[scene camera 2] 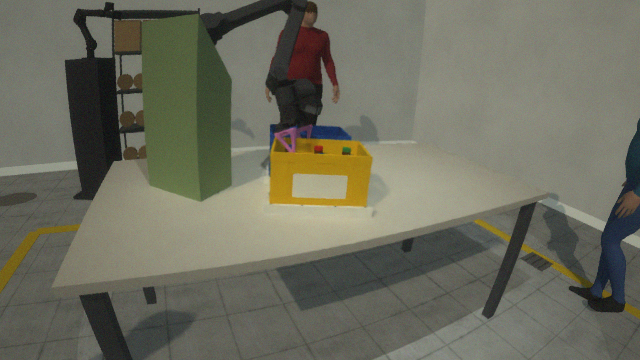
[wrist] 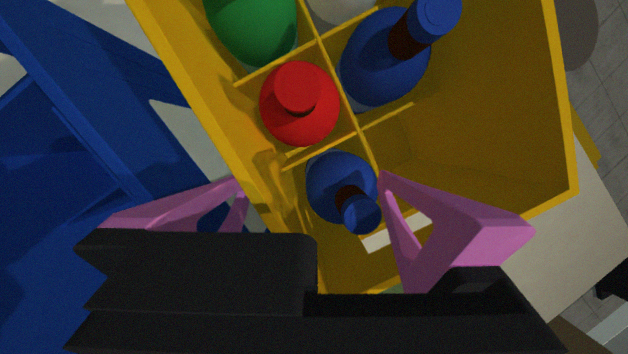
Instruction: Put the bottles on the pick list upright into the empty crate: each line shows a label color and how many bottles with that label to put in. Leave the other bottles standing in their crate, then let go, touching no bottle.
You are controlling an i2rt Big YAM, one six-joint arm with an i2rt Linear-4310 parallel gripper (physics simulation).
Labels:
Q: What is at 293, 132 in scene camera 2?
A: My gripper.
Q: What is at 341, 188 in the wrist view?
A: A blue bottle.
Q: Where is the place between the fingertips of my gripper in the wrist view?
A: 314, 177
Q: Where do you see a red bottle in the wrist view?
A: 299, 104

